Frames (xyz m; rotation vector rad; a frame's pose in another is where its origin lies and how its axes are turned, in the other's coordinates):
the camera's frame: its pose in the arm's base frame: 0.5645 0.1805 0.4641 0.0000 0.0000 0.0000
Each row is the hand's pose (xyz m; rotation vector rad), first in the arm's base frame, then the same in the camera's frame.
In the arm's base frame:
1: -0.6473 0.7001 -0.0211 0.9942 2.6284 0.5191
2: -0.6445 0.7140 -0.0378 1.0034 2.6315 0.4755
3: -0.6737 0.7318 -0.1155 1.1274 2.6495 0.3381
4: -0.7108 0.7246 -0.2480 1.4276 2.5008 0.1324
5: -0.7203 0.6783 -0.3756 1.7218 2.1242 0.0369
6: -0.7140 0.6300 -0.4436 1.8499 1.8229 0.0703
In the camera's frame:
1: -1.2118 0.5196 -0.4852 0.9942 2.6284 0.5191
2: -1.2090 0.5335 -0.5019 1.0034 2.6315 0.4755
3: -1.2382 0.5513 -0.5796 1.1274 2.6495 0.3381
4: -1.2753 0.5441 -0.7121 1.4276 2.5008 0.1324
5: -1.2848 0.4978 -0.8397 1.7218 2.1242 0.0369
6: -1.2785 0.4495 -0.9077 1.8499 1.8229 0.0703

